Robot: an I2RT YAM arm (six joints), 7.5 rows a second.
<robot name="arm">
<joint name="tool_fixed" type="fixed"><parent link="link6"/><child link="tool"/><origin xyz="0 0 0" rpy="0 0 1.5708"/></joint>
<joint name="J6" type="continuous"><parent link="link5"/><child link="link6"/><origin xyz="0.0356 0 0.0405" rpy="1.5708 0 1.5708"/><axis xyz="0 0 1"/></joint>
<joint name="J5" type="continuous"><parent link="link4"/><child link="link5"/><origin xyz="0.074 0.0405 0.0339" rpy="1.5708 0 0"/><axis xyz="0 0 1"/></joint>
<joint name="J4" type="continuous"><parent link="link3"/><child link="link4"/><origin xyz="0.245 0.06 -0.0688"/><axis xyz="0 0 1"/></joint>
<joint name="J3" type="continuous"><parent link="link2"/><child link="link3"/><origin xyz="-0.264 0 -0.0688" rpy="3.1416 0 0"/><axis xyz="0 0 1"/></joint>
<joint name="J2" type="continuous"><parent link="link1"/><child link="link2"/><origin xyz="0.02 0.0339 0.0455" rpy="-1.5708 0 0"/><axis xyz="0 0 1"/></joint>
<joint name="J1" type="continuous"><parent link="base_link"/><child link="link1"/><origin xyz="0 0 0.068"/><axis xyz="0 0 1"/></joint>
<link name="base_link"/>
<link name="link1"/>
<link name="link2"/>
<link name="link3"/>
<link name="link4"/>
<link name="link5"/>
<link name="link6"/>
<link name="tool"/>
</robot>
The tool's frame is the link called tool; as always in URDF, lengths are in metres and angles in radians. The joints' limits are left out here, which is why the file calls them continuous.
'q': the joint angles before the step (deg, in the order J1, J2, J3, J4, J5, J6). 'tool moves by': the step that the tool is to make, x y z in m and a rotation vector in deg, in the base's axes. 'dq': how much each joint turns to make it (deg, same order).
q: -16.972 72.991 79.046 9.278 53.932 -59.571
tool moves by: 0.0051 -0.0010 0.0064 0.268 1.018 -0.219
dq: 0.135 1.595 2.999 -2.277 0.332 -0.221
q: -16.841 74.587 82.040 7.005 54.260 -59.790
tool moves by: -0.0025 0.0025 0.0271 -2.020 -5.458 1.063
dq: 0.284 1.374 5.310 2.030 -0.853 -0.196
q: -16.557 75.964 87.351 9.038 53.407 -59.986
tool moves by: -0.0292 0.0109 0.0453 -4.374 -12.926 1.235
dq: 0.416 -1.519 5.339 6.934 -0.984 -0.197
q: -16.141 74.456 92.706 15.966 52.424 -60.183
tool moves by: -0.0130 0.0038 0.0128 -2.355 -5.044 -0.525
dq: -0.001 -0.809 0.486 5.503 -0.110 -1.638
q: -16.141 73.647 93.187 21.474 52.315 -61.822
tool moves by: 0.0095 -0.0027 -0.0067 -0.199 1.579 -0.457
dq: 0.006 1.046 -0.959 1.551 -0.061 -1.274
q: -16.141 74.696 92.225 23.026 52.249 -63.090
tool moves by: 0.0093 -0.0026 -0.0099 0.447 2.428 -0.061
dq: 0.012 0.612 -1.460 -0.080 -0.100 -0.384
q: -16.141 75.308 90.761 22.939 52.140 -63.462
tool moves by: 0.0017 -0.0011 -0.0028 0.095 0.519 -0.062
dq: -0.142 0.048 -0.518 0.032 -0.096 0.012
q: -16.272 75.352 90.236 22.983 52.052 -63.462
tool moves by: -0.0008 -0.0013 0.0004 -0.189 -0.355 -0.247
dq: -0.349 0.008 -0.036 0.439 -0.130 -0.001
